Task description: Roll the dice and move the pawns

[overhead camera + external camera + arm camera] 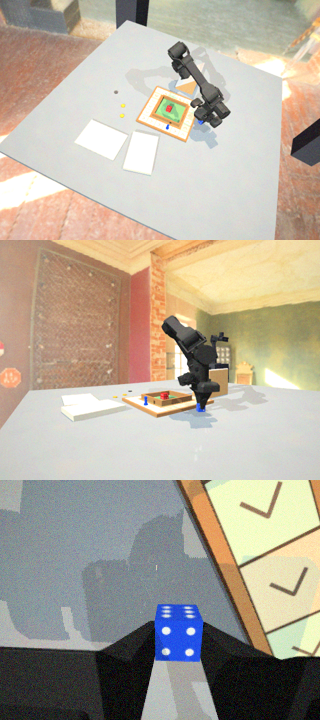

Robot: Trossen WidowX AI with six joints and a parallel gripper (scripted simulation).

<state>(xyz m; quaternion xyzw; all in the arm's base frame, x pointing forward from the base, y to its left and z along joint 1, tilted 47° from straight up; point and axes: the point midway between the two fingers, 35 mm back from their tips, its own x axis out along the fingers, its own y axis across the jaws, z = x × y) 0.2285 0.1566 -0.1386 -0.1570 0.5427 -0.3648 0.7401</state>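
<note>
Now: the red pawn 9 cm behind my gripper tip, 8 cm to the right of it and 2 cm above it. Also, from my gripper tip: dark disc 51 cm to the right, 9 cm ahead, 1 cm below; then blue pawn 15 cm ahead, 14 cm to the right, 2 cm above.
</note>
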